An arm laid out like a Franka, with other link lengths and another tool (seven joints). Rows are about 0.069 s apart.
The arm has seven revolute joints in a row. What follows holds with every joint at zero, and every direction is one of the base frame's. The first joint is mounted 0.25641 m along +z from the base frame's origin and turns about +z. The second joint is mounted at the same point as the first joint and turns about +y. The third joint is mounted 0.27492 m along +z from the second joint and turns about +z. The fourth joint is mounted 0.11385 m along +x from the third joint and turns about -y. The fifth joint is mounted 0.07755 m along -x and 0.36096 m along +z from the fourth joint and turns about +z. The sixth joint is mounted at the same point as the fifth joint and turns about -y. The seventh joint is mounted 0.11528 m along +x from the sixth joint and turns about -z. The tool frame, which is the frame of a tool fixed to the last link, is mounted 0.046 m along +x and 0.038 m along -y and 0.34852 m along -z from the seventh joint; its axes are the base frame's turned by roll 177.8, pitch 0 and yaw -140.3 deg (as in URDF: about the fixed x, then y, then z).
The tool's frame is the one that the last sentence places.
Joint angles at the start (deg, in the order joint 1, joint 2, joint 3, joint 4, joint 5, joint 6, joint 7):
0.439, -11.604, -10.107, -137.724, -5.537, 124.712, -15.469
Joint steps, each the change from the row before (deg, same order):
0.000, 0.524, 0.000, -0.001, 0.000, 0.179, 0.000
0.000, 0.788, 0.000, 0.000, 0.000, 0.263, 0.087
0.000, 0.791, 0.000, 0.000, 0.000, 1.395, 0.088
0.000, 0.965, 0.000, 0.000, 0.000, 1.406, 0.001
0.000, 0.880, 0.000, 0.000, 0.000, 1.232, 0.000
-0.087, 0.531, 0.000, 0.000, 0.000, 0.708, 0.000
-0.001, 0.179, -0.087, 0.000, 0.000, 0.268, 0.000
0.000, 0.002, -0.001, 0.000, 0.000, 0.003, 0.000
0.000, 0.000, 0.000, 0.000, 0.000, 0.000, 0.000
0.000, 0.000, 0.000, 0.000, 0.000, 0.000, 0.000
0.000, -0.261, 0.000, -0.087, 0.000, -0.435, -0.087
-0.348, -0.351, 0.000, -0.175, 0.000, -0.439, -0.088
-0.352, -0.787, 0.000, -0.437, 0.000, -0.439, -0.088
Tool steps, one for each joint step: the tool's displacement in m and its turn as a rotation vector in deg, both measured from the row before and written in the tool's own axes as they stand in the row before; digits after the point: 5 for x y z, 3 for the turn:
0.00042, 0.00041, 0.00451, -0.246, 0.246, -0.011
0.00075, 0.00064, 0.00679, -0.373, 0.370, 0.070
-0.00317, -0.00484, 0.00326, 0.552, -0.276, 0.045
-0.00288, -0.00430, 0.00499, 0.431, -0.165, -0.048
-0.00238, -0.00356, 0.00476, 0.351, -0.122, -0.046
-0.00051, -0.00233, 0.00304, 0.178, -0.056, 0.059
0.00021, -0.00116, 0.00098, 0.074, -0.045, 0.076
0.00000, -0.00001, 0.00001, 0.001, -0.001, 0.001
0.00000, 0.00000, 0.00000, 0.000, 0.000, 0.000
0.00000, 0.00000, 0.00000, 0.000, 0.000, 0.000
0.00120, 0.00204, -0.00044, -0.235, 0.125, -0.076
0.00442, 0.00089, -0.00039, -0.265, 0.104, 0.267
0.00455, 0.00167, -0.00229, -0.162, -0.050, 0.265

